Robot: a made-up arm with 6 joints. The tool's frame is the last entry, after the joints. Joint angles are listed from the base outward.
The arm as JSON. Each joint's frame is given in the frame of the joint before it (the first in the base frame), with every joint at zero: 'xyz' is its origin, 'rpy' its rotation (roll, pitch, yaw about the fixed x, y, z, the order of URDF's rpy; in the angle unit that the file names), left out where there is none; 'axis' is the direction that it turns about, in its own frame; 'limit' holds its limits. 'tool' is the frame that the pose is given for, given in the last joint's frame.
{
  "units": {
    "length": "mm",
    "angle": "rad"
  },
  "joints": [
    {
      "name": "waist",
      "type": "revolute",
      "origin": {
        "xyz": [
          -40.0,
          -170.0,
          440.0
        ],
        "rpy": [
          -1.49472,
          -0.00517,
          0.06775
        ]
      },
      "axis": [
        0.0,
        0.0,
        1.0
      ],
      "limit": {
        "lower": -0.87,
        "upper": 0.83
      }
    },
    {
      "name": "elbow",
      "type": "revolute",
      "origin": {
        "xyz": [
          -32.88,
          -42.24,
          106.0
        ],
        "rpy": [
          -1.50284,
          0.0,
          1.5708
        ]
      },
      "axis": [
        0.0,
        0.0,
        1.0
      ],
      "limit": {
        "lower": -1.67,
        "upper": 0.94
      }
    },
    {
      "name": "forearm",
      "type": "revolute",
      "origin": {
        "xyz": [
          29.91,
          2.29,
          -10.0
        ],
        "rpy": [
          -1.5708,
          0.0,
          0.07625
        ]
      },
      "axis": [
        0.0,
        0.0,
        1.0
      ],
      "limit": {
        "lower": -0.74,
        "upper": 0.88
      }
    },
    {
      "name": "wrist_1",
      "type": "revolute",
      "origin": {
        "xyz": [
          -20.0,
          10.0,
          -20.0
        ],
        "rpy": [
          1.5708,
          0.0,
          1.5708
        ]
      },
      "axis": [
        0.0,
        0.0,
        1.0
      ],
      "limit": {
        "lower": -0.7,
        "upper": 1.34
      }
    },
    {
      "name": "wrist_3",
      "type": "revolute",
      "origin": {
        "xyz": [
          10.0,
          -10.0,
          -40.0
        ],
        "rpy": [
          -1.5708,
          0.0,
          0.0
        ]
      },
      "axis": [
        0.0,
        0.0,
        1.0
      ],
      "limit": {
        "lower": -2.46,
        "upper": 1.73
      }
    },
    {
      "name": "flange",
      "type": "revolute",
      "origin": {
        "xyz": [
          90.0,
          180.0,
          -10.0
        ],
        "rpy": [
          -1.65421,
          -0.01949,
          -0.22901
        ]
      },
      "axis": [
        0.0,
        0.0,
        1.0
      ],
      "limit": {
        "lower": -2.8,
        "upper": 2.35
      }
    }
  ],
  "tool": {
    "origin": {
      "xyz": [
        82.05,
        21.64,
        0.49
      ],
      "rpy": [
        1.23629,
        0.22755,
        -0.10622
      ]
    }
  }
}
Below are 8 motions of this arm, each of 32 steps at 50 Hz.
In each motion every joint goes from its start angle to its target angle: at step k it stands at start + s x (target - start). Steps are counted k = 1, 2, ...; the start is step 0. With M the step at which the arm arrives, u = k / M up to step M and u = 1 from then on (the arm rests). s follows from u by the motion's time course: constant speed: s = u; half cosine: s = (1 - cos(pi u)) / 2; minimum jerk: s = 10 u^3 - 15 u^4 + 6 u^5.
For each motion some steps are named. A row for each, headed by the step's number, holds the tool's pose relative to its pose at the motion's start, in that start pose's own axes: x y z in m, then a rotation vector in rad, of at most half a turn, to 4 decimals.
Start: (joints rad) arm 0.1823 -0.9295 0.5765 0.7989 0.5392 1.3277
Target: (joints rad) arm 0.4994 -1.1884 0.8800 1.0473 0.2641 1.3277
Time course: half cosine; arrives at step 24
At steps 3, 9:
3: 0.0013 -0.0018 0.0038 0.0145 -0.0155 -0.0122
9: 0.0068 -0.0156 0.0295 0.1158 -0.1312 -0.0942

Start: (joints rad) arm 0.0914 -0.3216 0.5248 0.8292 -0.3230 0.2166
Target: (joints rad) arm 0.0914 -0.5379 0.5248 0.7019 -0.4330 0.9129
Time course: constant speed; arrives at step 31
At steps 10, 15, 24, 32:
10: 0.0063 -0.0001 -0.0135 -0.0129 0.2706 0.0212
15: 0.0073 -0.0002 -0.0193 -0.0136 0.4061 0.0367
24: 0.0060 -0.0002 -0.0274 -0.0059 0.6496 0.0734
32: 0.0027 -0.0002 -0.0311 0.0075 0.8379 0.1102

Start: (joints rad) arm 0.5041 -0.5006 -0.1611 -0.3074 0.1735 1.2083
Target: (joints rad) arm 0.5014 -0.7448 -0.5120 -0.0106 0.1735 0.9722
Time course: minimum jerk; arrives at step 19
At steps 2, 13, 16, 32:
2: -0.0004 -0.0004 0.0014 0.0050 -0.0038 0.0005
13: -0.0224 -0.0587 0.0986 0.4192 -0.2545 -0.0174
16: -0.0240 -0.0742 0.1133 0.4982 -0.2885 -0.0350
32: -0.0242 -0.0774 0.1161 0.5138 -0.2948 -0.0390

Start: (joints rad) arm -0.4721 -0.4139 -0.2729 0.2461 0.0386 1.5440
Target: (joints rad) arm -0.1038 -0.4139 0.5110 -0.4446 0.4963 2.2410
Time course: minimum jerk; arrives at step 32
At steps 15, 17, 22, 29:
15: -0.0312 0.0207 -0.1266 -0.5242 0.3935 0.1252
17: -0.0412 0.0145 -0.1583 -0.6641 0.5027 0.1321
22: -0.0649 -0.0141 -0.2198 -0.9718 0.7562 0.1065
29: -0.0814 -0.0414 -0.2508 -1.1674 0.9311 0.0580

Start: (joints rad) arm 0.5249 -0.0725 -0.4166 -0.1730 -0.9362 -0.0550
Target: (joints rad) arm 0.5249 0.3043 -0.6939 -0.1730 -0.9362 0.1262
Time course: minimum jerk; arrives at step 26
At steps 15, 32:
15: 0.0632 -0.0171 0.0123 0.0265 0.0078 -0.2412
32: 0.0946 -0.0345 0.0256 0.0709 0.0174 -0.3705

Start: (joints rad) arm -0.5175 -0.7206 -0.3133 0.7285 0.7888 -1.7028
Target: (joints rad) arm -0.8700 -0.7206 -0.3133 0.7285 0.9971 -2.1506
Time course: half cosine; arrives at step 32
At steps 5, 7, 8, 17, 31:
5: 0.0055 -0.0006 0.0072 0.0266 -0.0098 -0.0256
7: 0.0107 -0.0014 0.0138 0.0506 -0.0188 -0.0498
8: 0.0138 -0.0021 0.0178 0.0649 -0.0244 -0.0648
17: 0.0533 -0.0172 0.0626 0.2249 -0.0929 -0.2639
31: 0.0965 -0.0491 0.1039 0.3669 -0.1702 -0.5182

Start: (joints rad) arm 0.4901 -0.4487 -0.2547 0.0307 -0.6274 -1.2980
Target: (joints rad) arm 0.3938 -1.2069 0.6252 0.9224 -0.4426 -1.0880
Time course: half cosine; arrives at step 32
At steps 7, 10, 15, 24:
7: 0.0214 -0.0099 0.0313 0.1315 0.0911 -0.0736
10: 0.0463 -0.0245 0.0560 0.2518 0.1833 -0.1542
15: 0.1079 -0.0704 0.0860 0.4830 0.3885 -0.3554
24: 0.2068 -0.1852 0.0531 0.7967 0.7620 -0.8112

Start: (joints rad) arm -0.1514 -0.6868 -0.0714 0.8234 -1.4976 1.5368
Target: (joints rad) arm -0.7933 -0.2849 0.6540 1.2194 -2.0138 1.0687
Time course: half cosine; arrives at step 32
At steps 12, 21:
12: -0.0079 -0.0106 -0.0433 -0.2066 0.0242 0.0104
21: -0.0113 -0.0401 -0.0942 -0.4864 0.1503 -0.0266

